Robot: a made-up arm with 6 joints.
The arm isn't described. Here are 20 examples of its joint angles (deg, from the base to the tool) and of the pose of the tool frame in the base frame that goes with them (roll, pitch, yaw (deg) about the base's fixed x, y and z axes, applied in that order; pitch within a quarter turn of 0, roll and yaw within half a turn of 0; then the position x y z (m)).
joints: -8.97 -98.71 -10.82 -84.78 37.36 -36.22
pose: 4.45 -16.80 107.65 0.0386 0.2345 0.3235
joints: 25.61 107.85 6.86 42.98 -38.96 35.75
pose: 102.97 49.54 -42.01 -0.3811 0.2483 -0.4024
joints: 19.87 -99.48 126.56 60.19 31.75 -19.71
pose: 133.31 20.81 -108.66 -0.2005 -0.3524 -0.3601
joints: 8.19 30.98 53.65 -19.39 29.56 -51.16
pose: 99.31 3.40 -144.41 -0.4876 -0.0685 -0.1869
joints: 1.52 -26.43 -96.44 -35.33 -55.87 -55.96
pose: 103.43 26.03 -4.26 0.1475 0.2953 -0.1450
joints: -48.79 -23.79 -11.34 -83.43 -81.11 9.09
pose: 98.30 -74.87 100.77 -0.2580 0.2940 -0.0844
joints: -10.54 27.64 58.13 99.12 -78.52 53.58
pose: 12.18 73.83 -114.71 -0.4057 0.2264 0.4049
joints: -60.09 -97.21 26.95 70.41 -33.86 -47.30
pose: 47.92 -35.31 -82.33 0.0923 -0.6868 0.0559
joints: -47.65 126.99 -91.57 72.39 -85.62 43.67
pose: 158.61 -55.05 -12.88 -0.1494 0.1309 -0.5524
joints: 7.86 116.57 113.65 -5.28 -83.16 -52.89
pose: -132.29 -17.25 -161.99 -0.2061 0.0184 0.2601
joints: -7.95 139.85 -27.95 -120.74 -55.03 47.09
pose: -166.29 57.96 -130.08 0.3291 -0.1059 -0.0459
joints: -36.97 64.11 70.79 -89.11 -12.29 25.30
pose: 132.42 -18.85 -125.90 -0.2830 -0.1885 -0.4748
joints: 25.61 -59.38 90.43 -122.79 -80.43 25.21
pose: -9.16 12.33 -148.83 -0.1490 0.4006 0.3431
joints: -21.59 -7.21 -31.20 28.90 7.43 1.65
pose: 165.24 -64.11 100.28 -0.5039 0.3051 0.2406
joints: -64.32 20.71 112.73 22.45 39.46 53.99
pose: -97.96 -71.96 -129.51 0.1349 -0.3646 0.1435
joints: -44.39 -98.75 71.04 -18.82 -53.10 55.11
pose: 27.68 -30.62 -63.28 -0.4732 -0.1533 0.0111
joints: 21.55 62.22 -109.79 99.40 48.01 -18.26
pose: 55.71 -43.31 92.93 0.3127 0.4335 0.1281
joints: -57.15 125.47 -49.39 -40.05 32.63 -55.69
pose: -139.00 14.79 -48.32 0.2456 -0.3306 -0.2463
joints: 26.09 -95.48 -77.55 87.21 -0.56 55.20
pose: 18.29 33.69 -16.44 -0.1465 -0.5179 0.3057
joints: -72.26 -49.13 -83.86 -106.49 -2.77 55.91
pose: 136.69 -46.03 108.43 -0.0824 0.1163 -0.2605
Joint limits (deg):
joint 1: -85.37..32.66
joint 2: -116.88..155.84
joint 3: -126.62..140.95
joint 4: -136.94..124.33
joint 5: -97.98..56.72
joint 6: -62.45..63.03
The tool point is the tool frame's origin. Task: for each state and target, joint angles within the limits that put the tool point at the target. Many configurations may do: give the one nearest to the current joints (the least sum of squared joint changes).
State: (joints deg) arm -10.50 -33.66 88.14 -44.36 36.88 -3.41
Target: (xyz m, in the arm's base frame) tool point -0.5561 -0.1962 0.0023
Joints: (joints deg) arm -65.00 -48.43 85.16 -70.23 33.58 -0.14
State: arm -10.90 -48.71 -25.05 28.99 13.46 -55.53
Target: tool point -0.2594 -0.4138 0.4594
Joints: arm -27.34 -95.15 -25.55 27.67 8.67 -42.60
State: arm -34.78 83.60 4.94 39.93 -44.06 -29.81
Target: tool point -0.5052 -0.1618 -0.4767
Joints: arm -42.23 104.88 -15.60 44.42 -39.22 -36.47
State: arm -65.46 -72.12 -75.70 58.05 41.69 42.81
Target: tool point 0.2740 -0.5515 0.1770
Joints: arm -36.60 -112.26 -56.83 71.61 43.53 40.40
